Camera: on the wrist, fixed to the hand. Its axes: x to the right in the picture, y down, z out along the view.
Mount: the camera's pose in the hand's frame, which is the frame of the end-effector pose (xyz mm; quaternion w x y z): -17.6 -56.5 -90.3 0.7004 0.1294 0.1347 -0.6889
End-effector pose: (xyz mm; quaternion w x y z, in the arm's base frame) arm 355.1 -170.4 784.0 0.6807 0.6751 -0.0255 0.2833
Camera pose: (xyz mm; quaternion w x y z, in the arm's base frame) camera 332.7 -88.2 717.7 0.5880 0.5403 0.5756 -0.1763
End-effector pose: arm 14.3 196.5 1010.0 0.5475 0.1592 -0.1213 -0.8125
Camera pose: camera 7.7 231.7 908.2 0.1805 -0.3754 0.0067 0.9091
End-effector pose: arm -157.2 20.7 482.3 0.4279 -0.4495 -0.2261 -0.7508
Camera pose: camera -244.4 -6.9 425.0 0.1289 0.0026 0.5075 0.8519
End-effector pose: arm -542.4 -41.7 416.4 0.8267 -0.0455 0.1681 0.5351
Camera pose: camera -518.8 -104.0 331.4 0.9308 -0.1128 0.2670 -0.2226
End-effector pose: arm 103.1 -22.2 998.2 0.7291 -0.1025 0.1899 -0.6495
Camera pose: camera 13.3 -3.7 941.2 0.0509 -0.0208 0.0766 -0.9955
